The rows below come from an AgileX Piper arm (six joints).
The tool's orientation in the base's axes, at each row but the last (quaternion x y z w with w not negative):
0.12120 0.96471 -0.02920 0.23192
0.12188 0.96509 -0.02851 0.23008
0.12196 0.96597 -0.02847 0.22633
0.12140 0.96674 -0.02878 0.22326
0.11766 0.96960 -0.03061 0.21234
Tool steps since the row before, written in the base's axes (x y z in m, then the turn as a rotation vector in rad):
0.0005 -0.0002 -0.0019 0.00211 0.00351 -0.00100
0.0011 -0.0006 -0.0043 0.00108 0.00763 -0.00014
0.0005 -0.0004 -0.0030 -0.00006 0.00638 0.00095
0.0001 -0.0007 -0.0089 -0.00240 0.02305 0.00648
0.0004 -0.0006 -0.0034 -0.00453 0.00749 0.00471
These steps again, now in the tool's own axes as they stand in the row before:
0.0004 -0.0001 0.0019 -0.00059 0.00392 0.00142
0.0009 -0.0003 0.0044 0.00082 0.00766 -0.00025
0.0008 -0.0003 0.0029 0.00105 0.00617 -0.00158
0.0037 -0.0006 0.0081 0.00436 0.02173 -0.00937
0.0009 -0.0005 0.0033 0.00363 0.00613 -0.00693

